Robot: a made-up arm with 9 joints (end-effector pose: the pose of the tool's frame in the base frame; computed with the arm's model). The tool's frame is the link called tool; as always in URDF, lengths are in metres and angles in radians. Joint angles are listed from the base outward.
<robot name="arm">
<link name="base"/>
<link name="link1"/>
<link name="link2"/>
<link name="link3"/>
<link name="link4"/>
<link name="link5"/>
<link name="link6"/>
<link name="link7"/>
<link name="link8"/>
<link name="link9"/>
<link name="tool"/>
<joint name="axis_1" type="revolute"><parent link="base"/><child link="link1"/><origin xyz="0 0 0.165" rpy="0 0 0"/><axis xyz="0 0 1"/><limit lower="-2.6" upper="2.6"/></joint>
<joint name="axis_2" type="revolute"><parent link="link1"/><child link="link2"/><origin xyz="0.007 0.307 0.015" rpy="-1.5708 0 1.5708"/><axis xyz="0 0 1"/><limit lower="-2.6" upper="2.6"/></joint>
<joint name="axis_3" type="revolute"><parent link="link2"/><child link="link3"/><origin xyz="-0.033 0.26 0.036" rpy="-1.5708 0 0"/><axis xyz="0 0 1"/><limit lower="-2.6" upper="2.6"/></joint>
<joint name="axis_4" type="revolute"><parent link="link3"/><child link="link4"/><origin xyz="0.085 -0.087 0.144" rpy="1.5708 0 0"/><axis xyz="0 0 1"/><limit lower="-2.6" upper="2.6"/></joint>
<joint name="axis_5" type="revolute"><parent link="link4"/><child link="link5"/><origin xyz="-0.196 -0.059 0.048" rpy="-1.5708 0 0"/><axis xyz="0 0 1"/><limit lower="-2.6" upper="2.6"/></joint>
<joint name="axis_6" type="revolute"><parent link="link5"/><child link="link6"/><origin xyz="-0.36 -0.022 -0.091" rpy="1.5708 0 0"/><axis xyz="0 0 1"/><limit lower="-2.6" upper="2.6"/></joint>
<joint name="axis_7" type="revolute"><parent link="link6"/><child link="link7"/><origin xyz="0.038 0.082 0.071" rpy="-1.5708 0 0"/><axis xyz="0 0 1"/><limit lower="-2.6" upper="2.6"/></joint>
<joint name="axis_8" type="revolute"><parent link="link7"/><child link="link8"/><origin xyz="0.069 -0.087 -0.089" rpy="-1.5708 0 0"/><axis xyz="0 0 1"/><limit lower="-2.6" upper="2.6"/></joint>
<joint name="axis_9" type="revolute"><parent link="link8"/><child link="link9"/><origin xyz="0.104 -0.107 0.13" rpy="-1.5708 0 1.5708"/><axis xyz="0 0 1"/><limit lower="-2.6" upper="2.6"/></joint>
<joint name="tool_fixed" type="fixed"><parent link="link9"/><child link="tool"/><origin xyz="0.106 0.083 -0.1" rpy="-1.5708 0 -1.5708"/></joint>
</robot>
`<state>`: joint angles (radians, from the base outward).
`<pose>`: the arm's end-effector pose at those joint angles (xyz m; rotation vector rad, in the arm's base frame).
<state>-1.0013 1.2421 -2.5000 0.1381 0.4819 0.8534 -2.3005 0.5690 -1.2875</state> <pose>0.3900 -0.3891 0.3767 0.8288 -0.7650 -1.2641</pose>
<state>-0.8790 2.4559 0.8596 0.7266 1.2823 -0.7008 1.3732 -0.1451 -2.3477</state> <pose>-0.1852 0.4972 0.2020 -0.1886 -0.6440 -0.7202</pose>
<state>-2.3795 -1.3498 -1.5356 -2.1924 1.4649 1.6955 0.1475 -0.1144 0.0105</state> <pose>0.6658 -0.1945 -0.4820 -0.0819 0.0629 -0.3393</pose>
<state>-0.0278 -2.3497 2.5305 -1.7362 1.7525 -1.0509 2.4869 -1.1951 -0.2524</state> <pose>0.3694 0.6376 0.6378 -0.4919 1.4513 -0.3916</pose>
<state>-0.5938 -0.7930 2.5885 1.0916 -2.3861 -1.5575 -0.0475 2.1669 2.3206</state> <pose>0.0203 0.1893 -0.6084 -0.2641 -1.8277 0.8385</pose>
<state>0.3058 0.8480 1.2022 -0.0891 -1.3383 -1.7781 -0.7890 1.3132 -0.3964</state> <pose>-0.1905 -0.3069 0.4459 1.9298 0.8765 1.6151</pose>
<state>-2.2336 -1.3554 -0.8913 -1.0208 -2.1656 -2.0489 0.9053 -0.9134 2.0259</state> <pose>0.3769 -0.5782 -0.1107 0.2591 -2.0591 1.4155</pose>
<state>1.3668 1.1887 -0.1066 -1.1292 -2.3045 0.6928 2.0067 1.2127 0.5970</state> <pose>-0.0274 -0.0625 0.2477 1.8513 0.5727 1.0617</pose>
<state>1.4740 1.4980 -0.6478 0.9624 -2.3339 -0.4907 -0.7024 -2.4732 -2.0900</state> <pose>0.0840 -0.1981 -0.0093 1.4713 1.0914 -0.8303</pose>
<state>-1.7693 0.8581 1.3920 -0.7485 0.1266 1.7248 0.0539 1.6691 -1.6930</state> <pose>-0.1265 0.2596 -0.2618 1.0886 -0.3263 -2.3984</pose>
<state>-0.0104 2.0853 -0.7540 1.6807 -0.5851 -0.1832 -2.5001 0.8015 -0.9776</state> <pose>-0.4265 0.4507 -0.1618 -0.4662 -1.2071 1.1822</pose>
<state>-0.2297 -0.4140 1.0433 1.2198 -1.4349 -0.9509 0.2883 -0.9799 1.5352</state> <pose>0.0413 0.3547 0.1484 0.1071 -0.2569 0.2082</pose>
